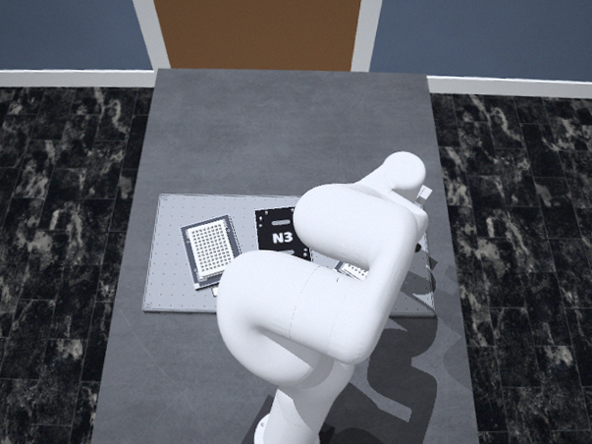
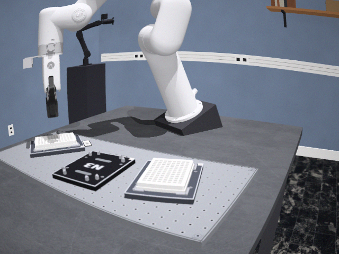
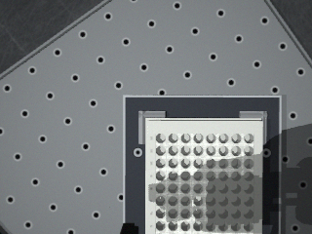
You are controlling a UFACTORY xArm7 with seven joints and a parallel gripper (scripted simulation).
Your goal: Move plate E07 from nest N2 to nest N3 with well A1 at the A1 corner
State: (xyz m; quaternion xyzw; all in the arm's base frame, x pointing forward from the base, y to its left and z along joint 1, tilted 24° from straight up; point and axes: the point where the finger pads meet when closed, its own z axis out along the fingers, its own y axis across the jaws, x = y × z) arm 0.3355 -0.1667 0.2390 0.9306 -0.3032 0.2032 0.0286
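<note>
Now: the plate E07 90 mm below my hand. Round my hand: nest N3: 200 mm to the left, 100 mm below, 60 mm ahead; nest N2: 100 mm below; plate E01: 370 mm to the left, 90 mm below, 40 mm ahead.
</note>
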